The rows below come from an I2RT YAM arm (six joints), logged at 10 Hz.
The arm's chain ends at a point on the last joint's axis. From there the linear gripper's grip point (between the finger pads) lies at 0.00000 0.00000 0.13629 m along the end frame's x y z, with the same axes.
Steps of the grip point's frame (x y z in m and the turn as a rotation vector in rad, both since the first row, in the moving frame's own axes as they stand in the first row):
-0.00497 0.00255 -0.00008 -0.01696 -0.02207 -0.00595
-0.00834 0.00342 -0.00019 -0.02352 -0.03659 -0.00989
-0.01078 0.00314 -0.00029 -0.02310 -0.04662 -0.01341
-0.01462 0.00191 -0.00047 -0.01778 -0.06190 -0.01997
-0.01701 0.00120 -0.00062 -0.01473 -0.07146 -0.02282
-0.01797 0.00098 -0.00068 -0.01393 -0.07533 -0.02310
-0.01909 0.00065 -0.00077 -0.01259 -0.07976 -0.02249
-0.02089 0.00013 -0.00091 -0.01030 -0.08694 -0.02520
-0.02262 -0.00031 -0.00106 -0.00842 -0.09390 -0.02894
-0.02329 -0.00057 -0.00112 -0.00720 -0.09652 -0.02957
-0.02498 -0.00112 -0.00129 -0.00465 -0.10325 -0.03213
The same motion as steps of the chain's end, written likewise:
-0.00197 0.00023 -0.00003 -0.01696 -0.02207 -0.00595
-0.00337 0.00019 -0.00006 -0.02352 -0.03659 -0.00989
-0.00445 -0.00005 -0.00011 -0.02310 -0.04662 -0.01341
-0.00621 -0.00060 -0.00019 -0.01778 -0.06190 -0.01997
-0.00730 -0.00092 -0.00026 -0.01473 -0.07146 -0.02282
-0.00774 -0.00104 -0.00028 -0.01393 -0.07533 -0.02310
-0.00825 -0.00119 -0.00033 -0.01259 -0.07976 -0.02249
-0.00908 -0.00142 -0.00039 -0.01030 -0.08694 -0.02520
-0.00986 -0.00164 -0.00045 -0.00842 -0.09390 -0.02894
-0.01017 -0.00174 -0.00048 -0.00720 -0.09652 -0.02957
-0.01095 -0.00198 -0.00056 -0.00465 -0.10325 -0.03213

